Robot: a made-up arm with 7 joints.
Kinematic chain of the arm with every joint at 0, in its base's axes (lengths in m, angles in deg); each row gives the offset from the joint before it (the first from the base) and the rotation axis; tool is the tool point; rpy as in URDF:
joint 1: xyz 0 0 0.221 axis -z
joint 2: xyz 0 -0.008 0.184 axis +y
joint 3: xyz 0 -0.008 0.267 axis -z
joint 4: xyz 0 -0.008 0.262 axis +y
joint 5: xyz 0 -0.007 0.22 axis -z
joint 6: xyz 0 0 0.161 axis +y
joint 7: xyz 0 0 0.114 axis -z
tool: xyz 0 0 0 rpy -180 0 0
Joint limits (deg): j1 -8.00..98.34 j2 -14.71..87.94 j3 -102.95..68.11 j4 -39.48..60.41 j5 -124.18..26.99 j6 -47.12..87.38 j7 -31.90..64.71
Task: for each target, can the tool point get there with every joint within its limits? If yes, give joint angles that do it. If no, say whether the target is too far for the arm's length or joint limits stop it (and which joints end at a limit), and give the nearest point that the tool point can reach.
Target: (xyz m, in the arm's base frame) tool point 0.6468 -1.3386 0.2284
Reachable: no: too far | nearest point 0.4412 -0.9132 0.3249 | short by 0.482 m
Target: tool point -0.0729 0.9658 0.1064
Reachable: no: joint limits stop it (at a limit: joint 1, joint 2, joint 4) | nearest point 0.5831 0.4656 0.3069 | short by 0.849 m
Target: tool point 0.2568 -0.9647 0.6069
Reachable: yes | joints 73.80 76.86 -21.37 7.68 -3.01 -20.41 -5.69
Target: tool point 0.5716 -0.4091 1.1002
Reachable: yes | joints 35.64 32.26 -12.83 31.92 -23.85 -23.50 25.13
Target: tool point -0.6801 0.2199 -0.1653
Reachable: no: joint limits stop it (at a limit: joint 1, joint 2, joint 4) | nearest point -0.4085 -0.5771 0.1775 | short by 0.909 m
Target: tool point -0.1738 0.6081 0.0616
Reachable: no: joint limits stop it (at a limit: joint 1, joint 2, joint 4, joint 6) | nearest point 0.5747 0.4149 0.2438 | short by 0.794 m
